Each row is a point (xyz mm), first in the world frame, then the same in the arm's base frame.
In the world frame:
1: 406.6 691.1 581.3
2: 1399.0 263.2 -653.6
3: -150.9 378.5 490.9
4: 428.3 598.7 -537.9
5: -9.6 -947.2 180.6
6: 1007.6 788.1 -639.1
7: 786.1 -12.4 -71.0
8: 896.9 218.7 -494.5
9: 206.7 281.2 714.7
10: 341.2 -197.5 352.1
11: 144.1 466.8 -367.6
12: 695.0 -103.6 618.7
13: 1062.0 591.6 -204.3
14: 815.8 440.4 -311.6
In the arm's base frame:
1: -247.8 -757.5 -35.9
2: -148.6 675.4 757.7
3: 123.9 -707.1 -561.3
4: -323.2 350.0 -207.6
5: 1357.0 -160.0 -328.7
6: -605.2 510.1 318.3
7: 292.6 56.2 296.3
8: -11.0 447.1 301.3
9: 201.3 -850.7 -160.3
10: 598.3 -396.0 -40.3
11: -129.2 160.6 -439.2
12: 495.1 -614.0 343.1
13: -357.2 129.0 472.8
14: -190.0 219.0 230.1

